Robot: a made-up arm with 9 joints. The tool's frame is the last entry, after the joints.
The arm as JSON. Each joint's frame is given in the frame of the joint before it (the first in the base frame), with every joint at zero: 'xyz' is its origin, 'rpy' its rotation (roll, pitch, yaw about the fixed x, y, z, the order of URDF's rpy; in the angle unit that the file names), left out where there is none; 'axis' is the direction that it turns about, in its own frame. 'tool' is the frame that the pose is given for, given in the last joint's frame.
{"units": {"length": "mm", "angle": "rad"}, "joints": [
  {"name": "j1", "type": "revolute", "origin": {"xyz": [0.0, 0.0, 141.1]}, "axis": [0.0, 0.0, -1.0]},
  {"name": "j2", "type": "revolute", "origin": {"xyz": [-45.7, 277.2, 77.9]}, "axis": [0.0, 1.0, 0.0]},
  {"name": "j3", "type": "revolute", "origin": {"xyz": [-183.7, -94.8, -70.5]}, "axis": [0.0, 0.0, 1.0]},
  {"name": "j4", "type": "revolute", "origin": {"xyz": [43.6, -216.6, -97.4]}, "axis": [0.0, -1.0, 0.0]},
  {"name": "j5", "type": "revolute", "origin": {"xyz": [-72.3, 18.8, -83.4]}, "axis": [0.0, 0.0, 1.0]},
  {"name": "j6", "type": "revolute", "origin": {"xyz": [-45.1, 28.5, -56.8]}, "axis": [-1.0, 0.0, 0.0]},
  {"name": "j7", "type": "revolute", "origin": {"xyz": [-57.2, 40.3, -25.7]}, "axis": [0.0, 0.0, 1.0]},
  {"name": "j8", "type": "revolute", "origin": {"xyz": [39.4, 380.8, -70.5]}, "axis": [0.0, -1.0, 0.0]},
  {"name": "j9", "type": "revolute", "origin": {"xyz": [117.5, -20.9, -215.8]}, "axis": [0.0, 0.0, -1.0]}
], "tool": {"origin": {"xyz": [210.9, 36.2, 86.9]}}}
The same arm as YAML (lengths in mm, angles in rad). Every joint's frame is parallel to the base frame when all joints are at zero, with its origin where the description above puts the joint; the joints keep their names.
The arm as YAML. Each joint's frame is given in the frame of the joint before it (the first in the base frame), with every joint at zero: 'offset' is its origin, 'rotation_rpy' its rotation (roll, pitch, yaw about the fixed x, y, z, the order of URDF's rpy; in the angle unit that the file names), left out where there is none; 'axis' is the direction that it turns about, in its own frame. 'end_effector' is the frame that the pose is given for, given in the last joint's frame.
length_unit: mm
angle_unit: rad
chain:
  - id: j1
    offset: [0.0, 0.0, 141.1]
    axis: "-z"
  - id: j2
    offset: [-45.7, 277.2, 77.9]
    axis: "+y"
  - id: j3
    offset: [-183.7, -94.8, -70.5]
    axis: "+z"
  - id: j4
    offset: [43.6, -216.6, -97.4]
    axis: "-y"
  - id: j5
    offset: [-72.3, 18.8, -83.4]
    axis: "+z"
  - id: j6
    offset: [-45.1, 28.5, -56.8]
    axis: "-x"
  - id: j7
    offset: [-57.2, 40.3, -25.7]
    axis: "+z"
  - id: j8
    offset: [39.4, 380.8, -70.5]
    axis: "-y"
  - id: j9
    offset: [117.5, -20.9, -215.8]
    axis: "-z"
end_effector:
  offset: [210.9, 36.2, 86.9]

